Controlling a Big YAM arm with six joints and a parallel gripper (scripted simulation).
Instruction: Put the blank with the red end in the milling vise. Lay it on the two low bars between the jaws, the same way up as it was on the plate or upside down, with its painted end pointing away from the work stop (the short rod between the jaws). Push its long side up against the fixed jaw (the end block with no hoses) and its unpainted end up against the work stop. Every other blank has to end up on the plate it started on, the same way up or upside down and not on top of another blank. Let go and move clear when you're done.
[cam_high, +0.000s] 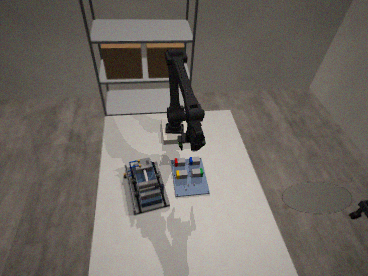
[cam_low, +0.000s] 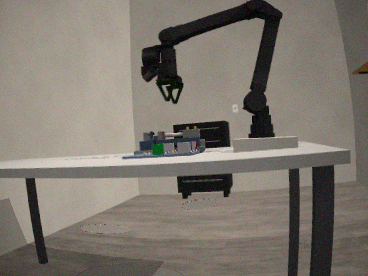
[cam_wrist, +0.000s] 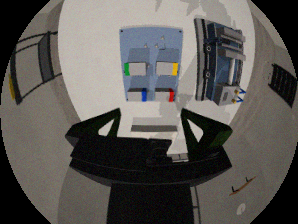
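My gripper is now 170 mm above the red-ended blank, 50 mm to the left of it and 40 mm past it. Round my hand: yellow-ended blank (170 mm below, 50 mm ahead, 40 mm to the right); blue-ended blank (170 mm below, 50 mm behind, 40 mm to the left); green-ended blank (170 mm below, 50 mm to the left, 30 mm ahead).
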